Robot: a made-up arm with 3 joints. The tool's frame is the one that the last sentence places.
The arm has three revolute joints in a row. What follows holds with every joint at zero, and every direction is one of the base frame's.
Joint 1 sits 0.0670 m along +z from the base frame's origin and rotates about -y.
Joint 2 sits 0.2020 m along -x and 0.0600 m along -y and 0.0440 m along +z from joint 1 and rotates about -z.
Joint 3 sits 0.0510 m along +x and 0.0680 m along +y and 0.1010 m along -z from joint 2 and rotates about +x.
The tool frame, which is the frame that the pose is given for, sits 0.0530 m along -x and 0.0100 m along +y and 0.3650 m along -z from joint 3; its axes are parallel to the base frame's.
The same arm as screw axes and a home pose.
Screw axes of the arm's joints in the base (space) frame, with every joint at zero. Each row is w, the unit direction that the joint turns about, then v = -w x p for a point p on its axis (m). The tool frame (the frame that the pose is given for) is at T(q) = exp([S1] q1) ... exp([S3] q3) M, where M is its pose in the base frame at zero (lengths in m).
S1: w 0 -1 0 v 0.067 0 0
S2: w 0 0 -1 v 0.06 -0.202 0
S3: w 1 0 0 v 0 0.01 -0.008
M: xyz -0.204 0.018 -0.355 (m) rpy 0 0 0 (rad, as in URDF)

